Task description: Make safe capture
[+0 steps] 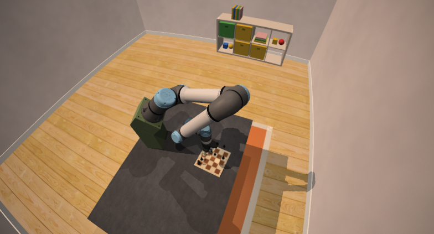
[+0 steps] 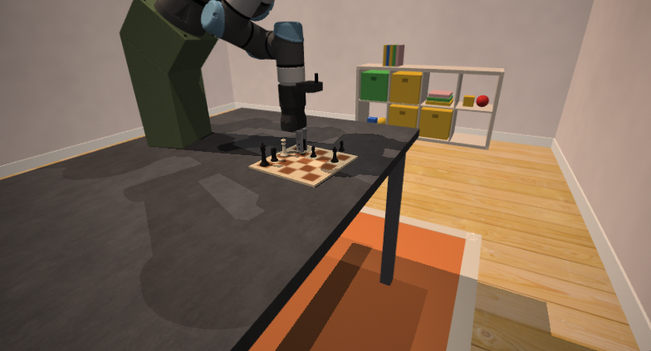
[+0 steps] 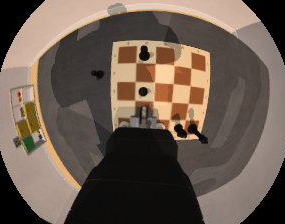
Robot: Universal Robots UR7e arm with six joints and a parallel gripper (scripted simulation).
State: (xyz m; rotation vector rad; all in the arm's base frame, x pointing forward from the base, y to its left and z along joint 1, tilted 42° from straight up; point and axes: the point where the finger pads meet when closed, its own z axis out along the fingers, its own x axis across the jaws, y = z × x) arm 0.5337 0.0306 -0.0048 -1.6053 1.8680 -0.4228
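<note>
My gripper is now 1 cm above the small white pawn. Also, from my hand: small chessboard 4 cm to the right, 4 cm ahead, 3 cm below.
</note>
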